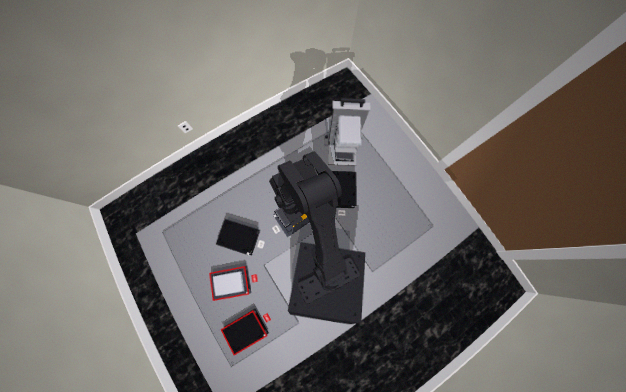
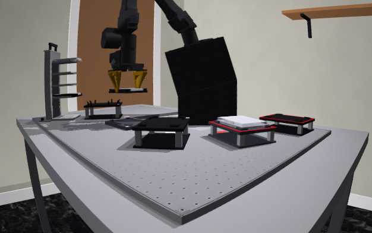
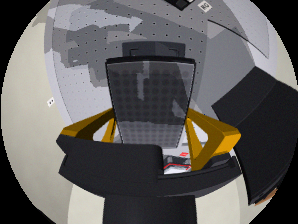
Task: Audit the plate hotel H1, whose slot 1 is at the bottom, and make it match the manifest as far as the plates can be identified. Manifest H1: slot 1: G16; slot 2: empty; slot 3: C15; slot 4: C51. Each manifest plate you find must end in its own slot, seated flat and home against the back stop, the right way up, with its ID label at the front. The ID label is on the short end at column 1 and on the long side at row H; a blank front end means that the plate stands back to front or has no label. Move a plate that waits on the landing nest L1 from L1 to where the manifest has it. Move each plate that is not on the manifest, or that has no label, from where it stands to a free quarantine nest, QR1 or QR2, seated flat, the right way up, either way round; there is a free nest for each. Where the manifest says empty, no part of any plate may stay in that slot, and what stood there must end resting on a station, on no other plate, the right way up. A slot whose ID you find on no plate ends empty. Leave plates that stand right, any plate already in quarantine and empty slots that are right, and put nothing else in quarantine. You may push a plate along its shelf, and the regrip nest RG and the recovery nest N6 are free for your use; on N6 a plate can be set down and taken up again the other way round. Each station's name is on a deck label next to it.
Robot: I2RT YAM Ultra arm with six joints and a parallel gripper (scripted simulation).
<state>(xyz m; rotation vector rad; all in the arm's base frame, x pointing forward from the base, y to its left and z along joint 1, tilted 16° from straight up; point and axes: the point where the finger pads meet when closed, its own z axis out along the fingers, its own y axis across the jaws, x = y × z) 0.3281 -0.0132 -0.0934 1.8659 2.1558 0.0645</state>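
The pinned nest is 26 cm to the right of my hand and 7 cm below it. The rest, counted from my hand: hotel foot: 18 cm ahead, 36 cm to the right, 12 cm below; red-rimmed quarantine nest: 14 cm behind, 39 cm to the left, 9 cm below; H1 deck label: 16 cm ahead, 24 cm to the right, 13 cm below.
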